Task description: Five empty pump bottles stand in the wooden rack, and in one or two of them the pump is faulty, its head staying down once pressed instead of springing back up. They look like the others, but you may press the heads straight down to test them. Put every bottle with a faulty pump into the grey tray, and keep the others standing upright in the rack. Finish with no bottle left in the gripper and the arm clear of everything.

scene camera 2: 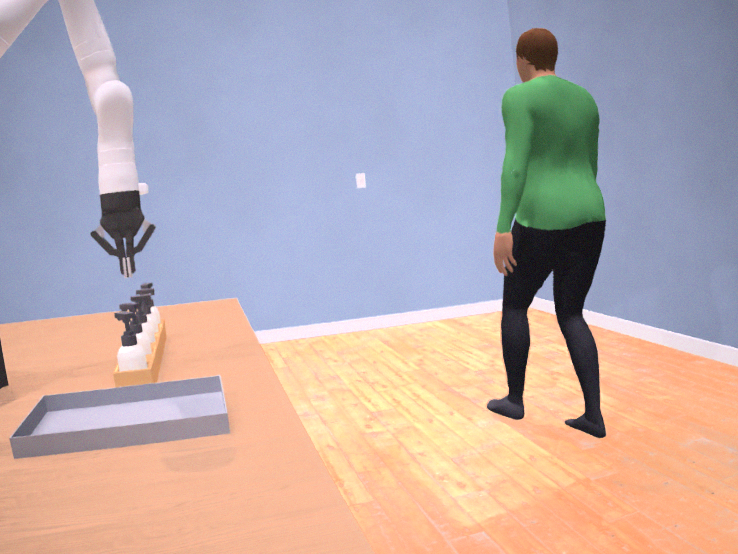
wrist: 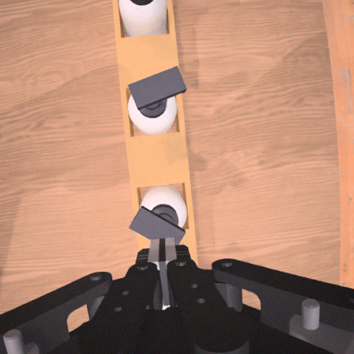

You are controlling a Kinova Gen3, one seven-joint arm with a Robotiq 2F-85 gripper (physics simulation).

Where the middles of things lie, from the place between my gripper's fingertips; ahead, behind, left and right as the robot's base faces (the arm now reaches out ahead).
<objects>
I see my gripper 40 mm past the grey tray (scene camera 2: 143, 414), 280 mm to the left of it and 180 mm above it.
</objects>
